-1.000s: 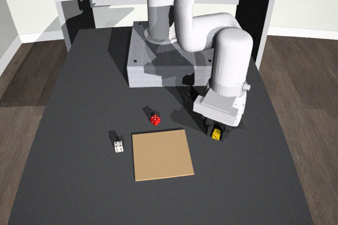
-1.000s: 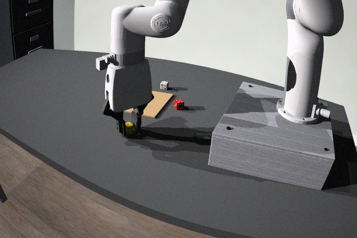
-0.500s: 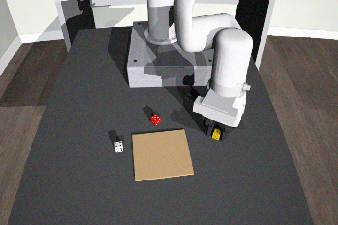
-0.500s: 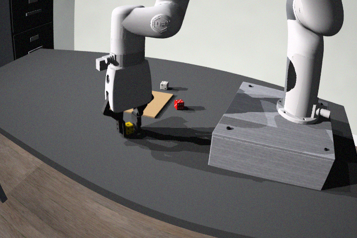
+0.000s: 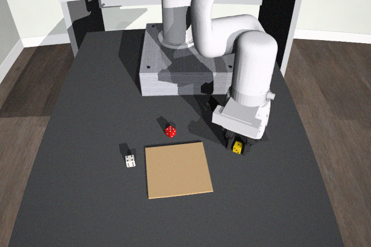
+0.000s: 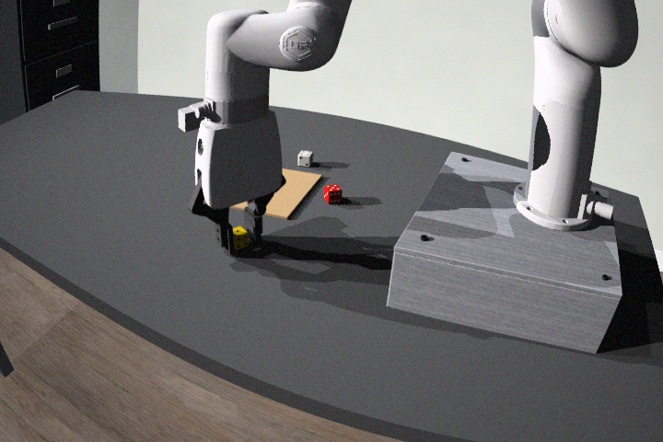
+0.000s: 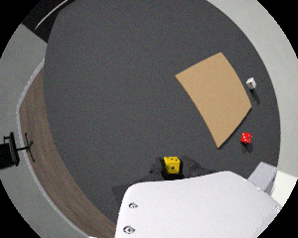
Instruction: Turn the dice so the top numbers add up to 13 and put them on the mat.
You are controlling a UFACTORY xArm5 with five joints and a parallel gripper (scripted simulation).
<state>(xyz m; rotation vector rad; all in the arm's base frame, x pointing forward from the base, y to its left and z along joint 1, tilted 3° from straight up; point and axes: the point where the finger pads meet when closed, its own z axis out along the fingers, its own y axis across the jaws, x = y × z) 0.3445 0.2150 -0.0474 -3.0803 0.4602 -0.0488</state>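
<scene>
The yellow die lies 10 mm below my hand. From my hand the other things lie so: red die 20 mm behind, 170 mm to the right, 10 mm below; tan mat 80 mm ahead, 130 mm to the right, 20 mm below; white die 90 mm ahead, 240 mm to the right, 10 mm below.
</scene>
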